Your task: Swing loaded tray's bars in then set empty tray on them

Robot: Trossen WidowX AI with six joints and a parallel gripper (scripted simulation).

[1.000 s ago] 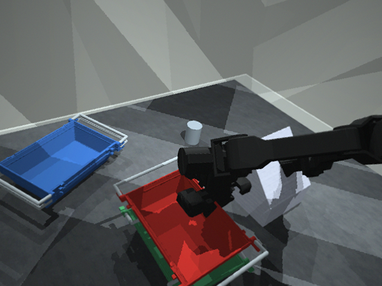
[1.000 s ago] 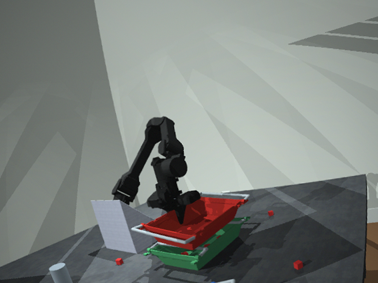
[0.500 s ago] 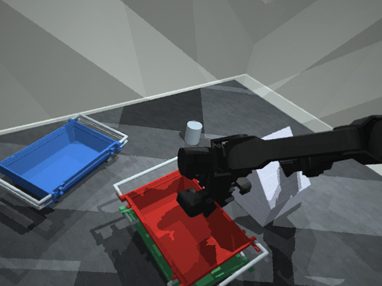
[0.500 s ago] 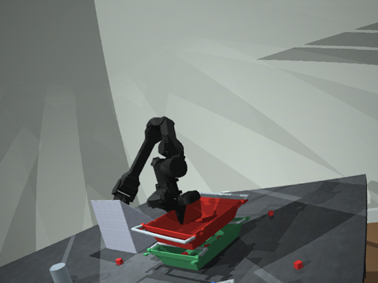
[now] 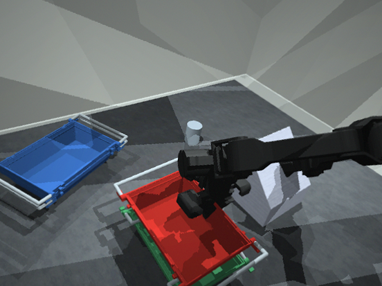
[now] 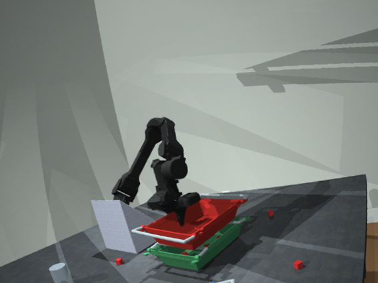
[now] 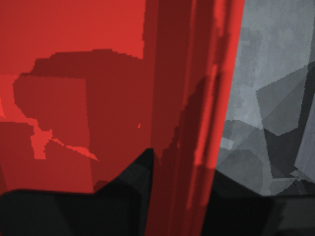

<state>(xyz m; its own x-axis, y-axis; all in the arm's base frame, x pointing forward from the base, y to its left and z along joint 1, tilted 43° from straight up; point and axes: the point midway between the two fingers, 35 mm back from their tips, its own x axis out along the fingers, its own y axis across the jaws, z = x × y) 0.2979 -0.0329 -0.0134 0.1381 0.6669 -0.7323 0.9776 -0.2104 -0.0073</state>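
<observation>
My gripper tip is now 8 cm short of the red tray, 1 cm to the left of it and 3 cm below it.
</observation>
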